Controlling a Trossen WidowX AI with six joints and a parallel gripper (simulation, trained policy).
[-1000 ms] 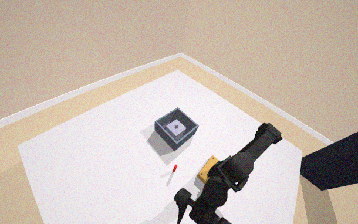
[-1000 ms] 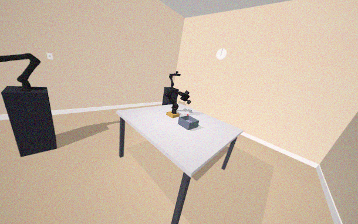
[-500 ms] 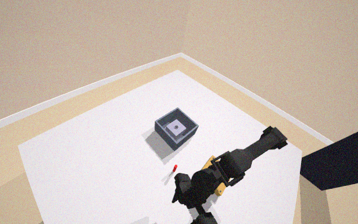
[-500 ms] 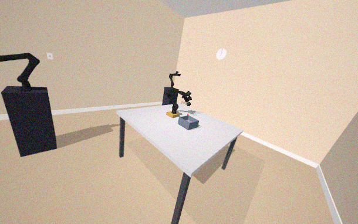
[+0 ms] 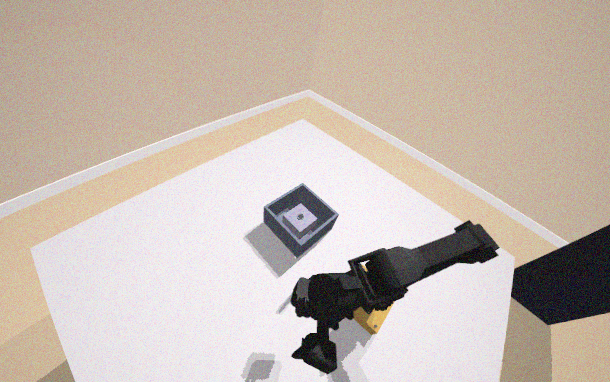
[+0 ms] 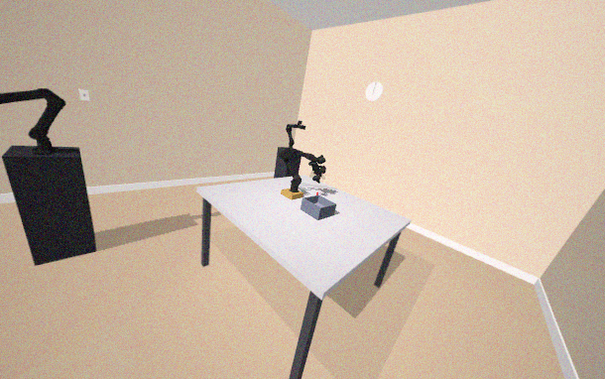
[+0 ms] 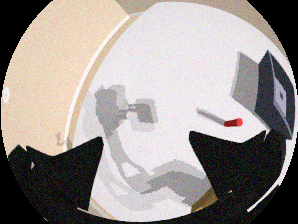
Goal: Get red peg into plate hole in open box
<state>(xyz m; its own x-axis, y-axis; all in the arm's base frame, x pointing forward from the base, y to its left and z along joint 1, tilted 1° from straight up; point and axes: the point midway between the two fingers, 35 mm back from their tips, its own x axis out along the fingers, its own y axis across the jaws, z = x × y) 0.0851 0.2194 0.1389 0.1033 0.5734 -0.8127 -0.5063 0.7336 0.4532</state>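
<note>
The red peg is 12 cm below my gripper tip, 11 cm to the right of it and 8 cm ahead of it. From my gripper tip the other things lie so: grey box 28 cm to the right, 25 cm ahead, 13 cm below; then plate 28 cm to the right, 25 cm ahead, 11 cm below.
</note>
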